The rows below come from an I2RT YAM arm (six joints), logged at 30 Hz.
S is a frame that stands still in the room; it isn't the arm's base.
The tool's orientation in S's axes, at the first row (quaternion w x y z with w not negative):
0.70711, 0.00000, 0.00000, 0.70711
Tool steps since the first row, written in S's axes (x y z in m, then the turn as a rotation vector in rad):
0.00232, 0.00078, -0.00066, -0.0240, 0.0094, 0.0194
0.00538, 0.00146, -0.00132, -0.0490, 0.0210, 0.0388
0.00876, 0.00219, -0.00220, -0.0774, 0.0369, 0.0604
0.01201, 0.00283, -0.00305, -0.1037, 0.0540, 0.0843
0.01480, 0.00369, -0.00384, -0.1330, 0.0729, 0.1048
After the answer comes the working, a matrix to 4 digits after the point.
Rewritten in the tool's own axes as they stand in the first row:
0.00078, -0.00232, -0.00066, 0.0094, 0.0240, 0.0194
0.00146, -0.00538, -0.00132, 0.0210, 0.0490, 0.0388
0.00219, -0.00876, -0.00220, 0.0369, 0.0774, 0.0604
0.00283, -0.01201, -0.00305, 0.0540, 0.1037, 0.0843
0.00369, -0.01480, -0.00384, 0.0729, 0.1330, 0.1048

The tool's axes in the first row as the columns of a matrix, in S's axes (rounded; the answer above uses it unrounded):
0.0000, -1.0000, 0.0000
1.0000, 0.0000, 0.0000
0.0000, 0.0000, 1.0000

